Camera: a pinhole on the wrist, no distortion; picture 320 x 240 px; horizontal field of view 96.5 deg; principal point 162.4 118.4 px. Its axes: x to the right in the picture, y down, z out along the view. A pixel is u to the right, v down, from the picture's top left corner.
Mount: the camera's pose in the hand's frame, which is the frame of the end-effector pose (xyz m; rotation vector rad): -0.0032 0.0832 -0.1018 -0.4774 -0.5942 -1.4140
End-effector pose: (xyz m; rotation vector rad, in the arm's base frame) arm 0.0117 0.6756 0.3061 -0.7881 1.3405 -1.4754
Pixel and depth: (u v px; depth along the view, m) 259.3 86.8 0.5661
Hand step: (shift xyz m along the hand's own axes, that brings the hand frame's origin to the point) -0.1621 0.1347 0.5733
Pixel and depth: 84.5 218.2 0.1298
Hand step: 0.0701 0.2294 -0.0440
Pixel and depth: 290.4 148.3 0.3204
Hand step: 0.0479 0.0736 0.3306
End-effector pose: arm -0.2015 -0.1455 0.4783 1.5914 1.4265 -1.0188
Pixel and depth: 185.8 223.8 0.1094
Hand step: 0.0672 0.1474 -0.0032
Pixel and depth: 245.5 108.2 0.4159
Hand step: -0.0603 0.1585 0.3710
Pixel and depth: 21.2 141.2 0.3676
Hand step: -0.0015 0.6009 -0.0504
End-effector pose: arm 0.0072 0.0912 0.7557 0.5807 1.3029 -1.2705
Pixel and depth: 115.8 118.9 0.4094
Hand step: -0.0497 0.4453 0.1266
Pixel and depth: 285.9 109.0 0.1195
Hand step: -0.0170 0.0790 0.0557
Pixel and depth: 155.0 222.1 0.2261
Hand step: 0.1369 0.2530 0.0707
